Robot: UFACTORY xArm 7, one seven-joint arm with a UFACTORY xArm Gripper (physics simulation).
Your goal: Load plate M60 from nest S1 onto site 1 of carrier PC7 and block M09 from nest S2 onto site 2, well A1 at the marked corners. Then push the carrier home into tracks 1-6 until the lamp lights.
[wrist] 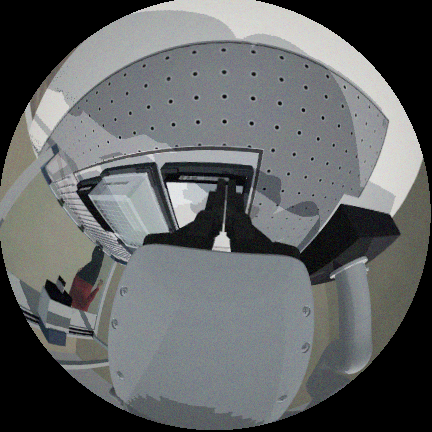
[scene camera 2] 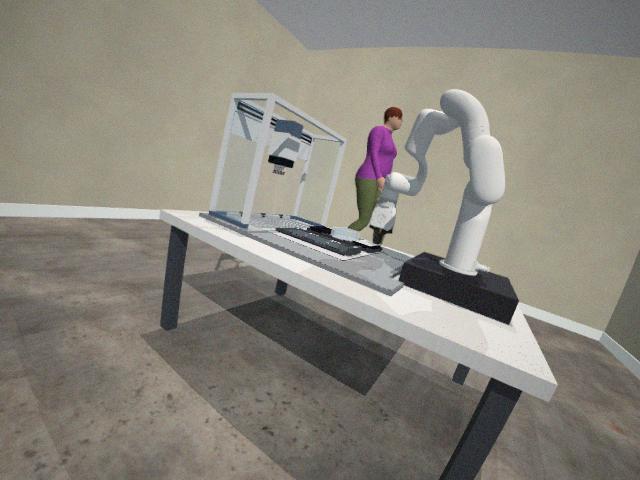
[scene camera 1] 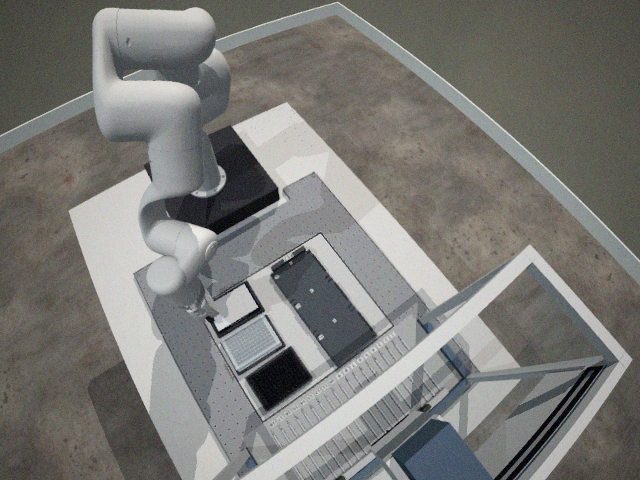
The gripper is shut, holding nothing. Also in view: a white well plate. Also in view: a dark carrier.
The gripper is seen too in the wrist view.
